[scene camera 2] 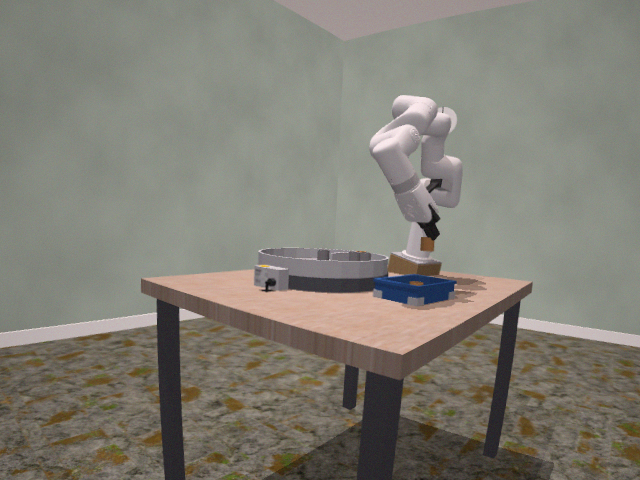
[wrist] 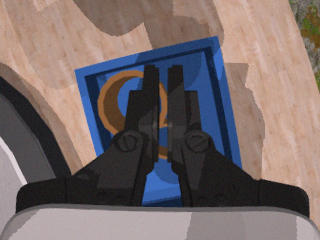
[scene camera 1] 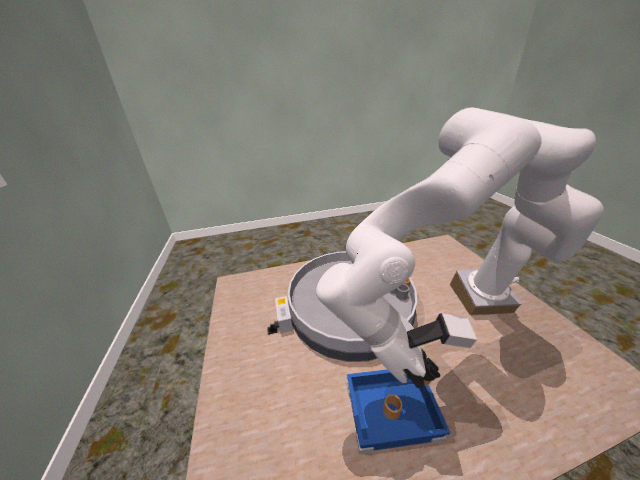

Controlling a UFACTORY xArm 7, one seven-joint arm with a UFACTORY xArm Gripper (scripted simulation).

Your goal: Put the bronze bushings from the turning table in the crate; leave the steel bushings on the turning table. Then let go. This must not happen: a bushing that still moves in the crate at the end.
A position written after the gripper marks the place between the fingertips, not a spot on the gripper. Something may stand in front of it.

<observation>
In view: the gripper (scene camera 1: 432,374), a bronze bushing (wrist: 109,112) and a blue crate (scene camera 1: 420,412).
The gripper also shows in scene camera 2 (scene camera 2: 434,237) and in the wrist view (wrist: 163,86). The blue crate is seen too in scene camera 2 (scene camera 2: 434,289) and in the wrist view (wrist: 203,68).
</observation>
